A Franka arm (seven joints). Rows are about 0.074 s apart.
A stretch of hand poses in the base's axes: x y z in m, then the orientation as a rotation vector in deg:
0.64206 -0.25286 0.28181 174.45 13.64 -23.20
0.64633 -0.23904 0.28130 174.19 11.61 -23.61
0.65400 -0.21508 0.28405 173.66 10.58 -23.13
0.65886 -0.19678 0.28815 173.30 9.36 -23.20
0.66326 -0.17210 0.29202 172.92 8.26 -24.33
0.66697 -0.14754 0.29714 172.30 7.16 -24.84
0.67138 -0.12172 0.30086 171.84 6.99 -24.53
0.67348 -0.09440 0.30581 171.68 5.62 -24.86
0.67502 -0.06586 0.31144 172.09 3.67 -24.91
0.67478 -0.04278 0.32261 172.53 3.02 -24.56
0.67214 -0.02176 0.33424 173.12 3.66 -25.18
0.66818 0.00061 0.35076 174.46 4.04 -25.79
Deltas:
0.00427 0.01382 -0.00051 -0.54 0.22 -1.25
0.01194 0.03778 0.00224 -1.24 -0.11 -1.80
0.01680 0.05608 0.00634 -1.76 -0.09 -2.52
0.02120 0.08076 0.01021 -2.19 0.63 -3.21
0.02491 0.10532 0.01533 -2.90 0.95 -3.84
0.02932 0.13114 0.01905 -3.40 0.75 -3.86
0.03142 0.15846 0.02400 -3.70 0.94 -4.74
0.03296 0.18700 0.02963 -3.51 0.92 -6.06
0.03272 0.21008 0.04080 -3.17 0.67 -6.54
0.03008 0.23110 0.05243 -2.47 1.08 -6.23
0.02612 0.25347 0.06895 -1.06 1.46 -6.20

